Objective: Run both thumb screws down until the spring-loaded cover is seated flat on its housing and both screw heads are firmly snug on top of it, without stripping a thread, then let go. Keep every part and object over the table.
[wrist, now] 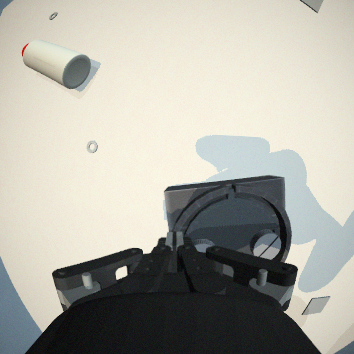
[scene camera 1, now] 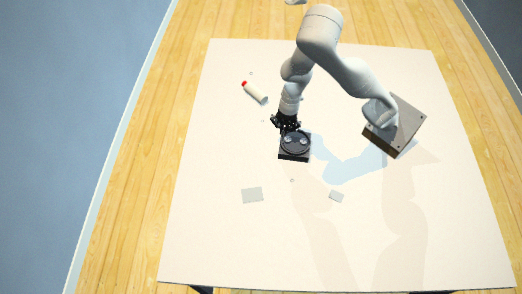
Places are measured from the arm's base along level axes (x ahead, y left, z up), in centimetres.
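Pixels of known places: gripper, fingertip midpoint: point(wrist: 174, 241) point(scene camera 1: 282, 134).
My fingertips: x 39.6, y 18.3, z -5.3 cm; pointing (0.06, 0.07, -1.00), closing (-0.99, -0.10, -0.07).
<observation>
For each thing: its top centre in the pictures, then the offset to it from my fingertips.
- black square housing at its top centre: point(wrist: 234, 250) point(scene camera 1: 295, 140) dx -5.7, dy +0.8, dz -0.3 cm
- dark round cover at its top centre: point(wrist: 232, 247) point(scene camera 1: 295, 141) dx -5.7, dy +0.8, dz -0.9 cm
- white cylinder with a red end, top centre: point(wrist: 38, 51) point(scene camera 1: 253, 87) dx +20.8, dy -21.8, dz -0.9 cm
The black square housing point(scene camera 1: 294, 159) point(wrist: 179, 200) stands on the table with a raised ring on top. Inside the ring lies the dark round cover point(scene camera 1: 295, 148) point(wrist: 225, 215). Two pale slotted screw heads show on it: the left one point(scene camera 1: 287, 139) point(wrist: 203, 244) is partly hidden by a finger in the wrist view, and the right one point(scene camera 1: 303, 141) point(wrist: 266, 243) shows its slot. Whether the cover is flat and the heads touch it cannot be told. My gripper point(scene camera 1: 283, 131) point(wrist: 174, 241) is shut and empty, its tips at the ring's edge beside the left screw.
A white cylinder with a red end point(scene camera 1: 255, 92) point(wrist: 52, 61) lies behind left. A large box point(scene camera 1: 410, 120) stands at the right. Two thin grey plates point(scene camera 1: 252, 195) point(scene camera 1: 336, 195) lie in front. Small rings point(scene camera 1: 251, 73) point(scene camera 1: 292, 180) point(wrist: 92, 146) lie around.
</observation>
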